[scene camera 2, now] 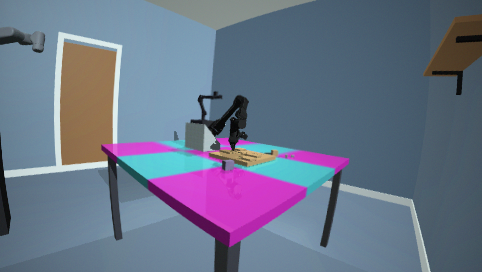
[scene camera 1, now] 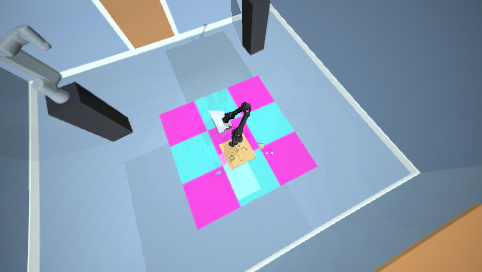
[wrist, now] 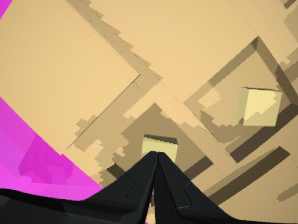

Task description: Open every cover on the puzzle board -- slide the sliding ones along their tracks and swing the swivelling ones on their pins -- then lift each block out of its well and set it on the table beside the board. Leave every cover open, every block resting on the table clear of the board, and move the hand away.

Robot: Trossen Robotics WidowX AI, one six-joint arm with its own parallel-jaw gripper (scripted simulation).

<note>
I see my gripper [wrist: 156, 158], a pale block [wrist: 256, 106] and a tan puzzle board [scene camera 2: 218, 155].
The tan puzzle board also shows in the wrist view [wrist: 192, 67].
</note>
